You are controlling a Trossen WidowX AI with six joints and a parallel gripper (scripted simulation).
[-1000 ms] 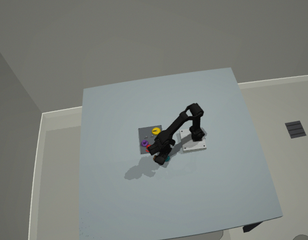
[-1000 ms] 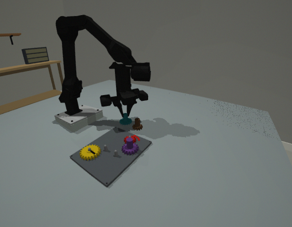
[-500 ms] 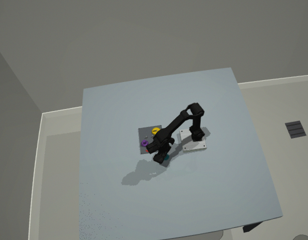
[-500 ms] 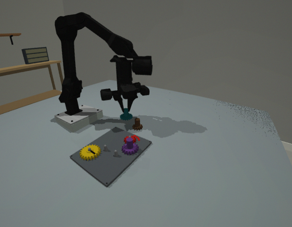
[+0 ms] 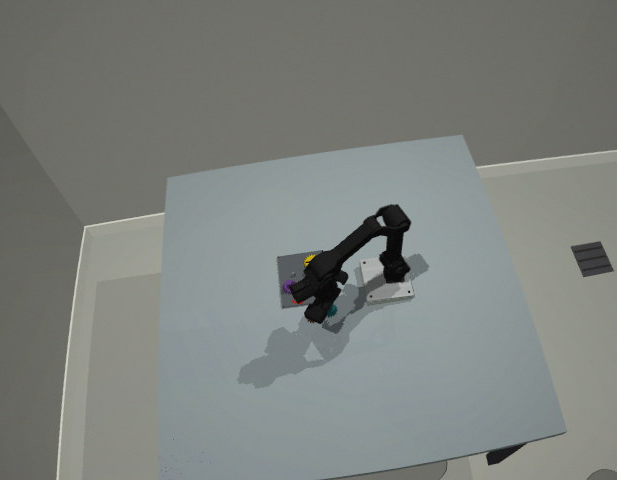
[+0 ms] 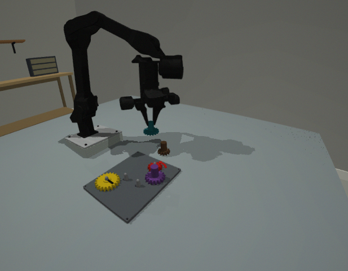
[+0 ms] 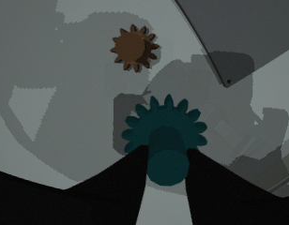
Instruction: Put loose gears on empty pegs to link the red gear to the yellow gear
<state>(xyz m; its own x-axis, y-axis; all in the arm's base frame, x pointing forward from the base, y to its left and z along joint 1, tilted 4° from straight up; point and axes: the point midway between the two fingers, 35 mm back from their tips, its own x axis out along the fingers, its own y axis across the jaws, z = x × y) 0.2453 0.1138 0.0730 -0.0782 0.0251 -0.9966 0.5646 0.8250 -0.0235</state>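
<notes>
My gripper tip is 12 cm short of the purple gear, 13 cm to the left of it and 6 cm above it. Round my gripper tip: teal gear (1 cm below); then brown gear (6 cm ahead, 1 cm to the right, 7 cm below); then red arrow (10 cm ahead, 7 cm to the right, 8 cm below).
</notes>
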